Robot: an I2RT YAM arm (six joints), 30 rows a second.
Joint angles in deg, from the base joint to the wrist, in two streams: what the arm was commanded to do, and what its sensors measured. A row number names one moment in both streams.
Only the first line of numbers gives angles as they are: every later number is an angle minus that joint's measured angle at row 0.
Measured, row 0:
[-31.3 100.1 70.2 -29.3 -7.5 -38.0]
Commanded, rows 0 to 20:
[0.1 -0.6 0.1 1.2 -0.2 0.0]
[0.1 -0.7 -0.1 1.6 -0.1 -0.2]
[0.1 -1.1 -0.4 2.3 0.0 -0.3]
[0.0 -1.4 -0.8 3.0 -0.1 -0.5]
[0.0 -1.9 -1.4 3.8 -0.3 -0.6]
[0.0 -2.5 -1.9 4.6 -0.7 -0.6]
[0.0 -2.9 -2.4 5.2 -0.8 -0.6]
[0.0 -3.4 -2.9 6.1 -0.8 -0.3]
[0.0 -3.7 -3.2 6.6 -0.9 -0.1]
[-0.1 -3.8 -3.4 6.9 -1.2 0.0]
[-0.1 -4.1 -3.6 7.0 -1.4 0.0]
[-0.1 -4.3 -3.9 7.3 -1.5 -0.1]
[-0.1 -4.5 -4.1 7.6 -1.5 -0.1]
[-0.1 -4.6 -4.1 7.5 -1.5 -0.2]
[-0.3 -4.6 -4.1 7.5 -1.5 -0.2]
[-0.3 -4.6 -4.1 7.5 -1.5 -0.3]
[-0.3 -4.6 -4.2 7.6 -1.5 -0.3]
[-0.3 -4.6 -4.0 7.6 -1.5 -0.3]
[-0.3 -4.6 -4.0 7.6 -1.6 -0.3]
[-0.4 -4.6 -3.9 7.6 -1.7 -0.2]
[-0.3 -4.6 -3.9 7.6 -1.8 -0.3]
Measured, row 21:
[-0.3 -4.2 -4.0 5.5 -1.3 0.1]
